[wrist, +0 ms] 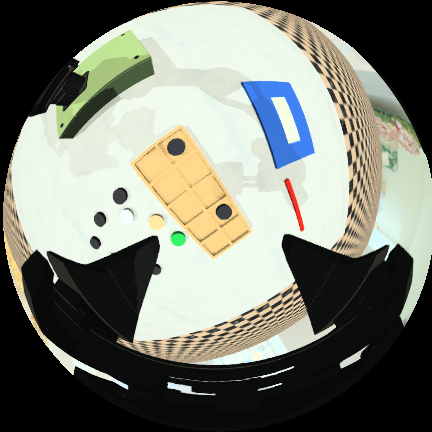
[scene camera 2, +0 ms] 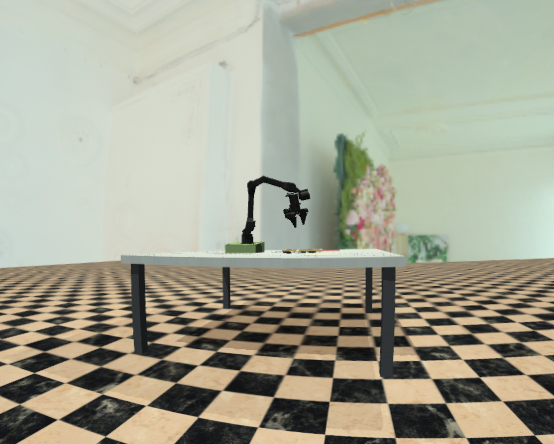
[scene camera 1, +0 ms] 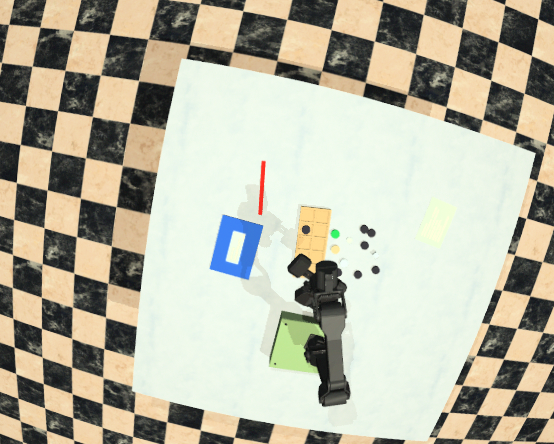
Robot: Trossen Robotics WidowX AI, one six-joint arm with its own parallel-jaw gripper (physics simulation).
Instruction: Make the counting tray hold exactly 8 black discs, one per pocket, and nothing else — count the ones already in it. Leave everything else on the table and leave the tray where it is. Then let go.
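The counting tray (scene camera 1: 322, 216) (wrist: 189, 188) is tan, with two rows of pockets. One black disc (wrist: 176, 146) lies in an end pocket nearest the green base; the arm hides it in scene view 1. Another black disc (scene camera 1: 305, 229) (wrist: 223, 211) lies in a pocket towards the far end. The other pockets in the wrist view hold no disc. Several loose black discs lie beside the tray, among them one disc (scene camera 1: 364, 245), another (scene camera 1: 375, 270) and another (wrist: 120, 195). My gripper (scene camera 2: 299, 225) (wrist: 221, 241) is open and empty, high above the table near the tray.
A green disc (scene camera 1: 335, 234) (wrist: 178, 239), a tan disc (scene camera 1: 335, 249) (wrist: 156, 221) and a white disc (scene camera 1: 343, 262) (wrist: 127, 216) lie beside the tray. A blue frame (scene camera 1: 219, 245) (wrist: 285, 156), red stick (scene camera 1: 262, 188) (wrist: 295, 205) and pale yellow pad (scene camera 1: 436, 222) lie farther out.
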